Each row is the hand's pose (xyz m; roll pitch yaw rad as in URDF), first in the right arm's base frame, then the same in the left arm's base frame.
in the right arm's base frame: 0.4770 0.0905 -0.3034 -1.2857 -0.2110 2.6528
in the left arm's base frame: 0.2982 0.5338 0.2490 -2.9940 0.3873 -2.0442
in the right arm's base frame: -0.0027 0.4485 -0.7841 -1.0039 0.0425 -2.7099
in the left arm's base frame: -0.4456 0.3449 0.2273 2.9985 1.1890 -2.8770
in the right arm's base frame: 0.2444 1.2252 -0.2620 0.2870 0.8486 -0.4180
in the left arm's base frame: -0.1568 -0.3749 0.8064 1.6683 -0.4349 1.7965
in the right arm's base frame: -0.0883 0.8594 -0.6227 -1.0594 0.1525 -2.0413
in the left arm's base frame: -0.4944 -0.0681 0.3983 1.2679 1.0539 1.6969
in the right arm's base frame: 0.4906 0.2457 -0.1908 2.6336 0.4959 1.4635
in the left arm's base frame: 0.3443 0.3691 0.3368 1.3088 -0.8230 -2.7041
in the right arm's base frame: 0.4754 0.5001 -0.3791 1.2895 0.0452 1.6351
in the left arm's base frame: 0.1037 0.2945 0.5290 -0.5049 -0.6548 -2.0897
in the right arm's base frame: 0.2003 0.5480 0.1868 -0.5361 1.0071 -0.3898
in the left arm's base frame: 0.3989 -0.1846 0.2434 0.7509 -0.4142 1.9699
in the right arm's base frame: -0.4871 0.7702 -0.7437 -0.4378 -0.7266 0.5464
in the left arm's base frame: -0.7647 -0.1177 0.0726 2.4883 -0.6252 -0.4563
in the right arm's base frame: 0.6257 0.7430 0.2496 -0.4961 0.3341 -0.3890
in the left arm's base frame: 0.6020 -0.1626 0.6691 1.1318 -0.4951 1.2224
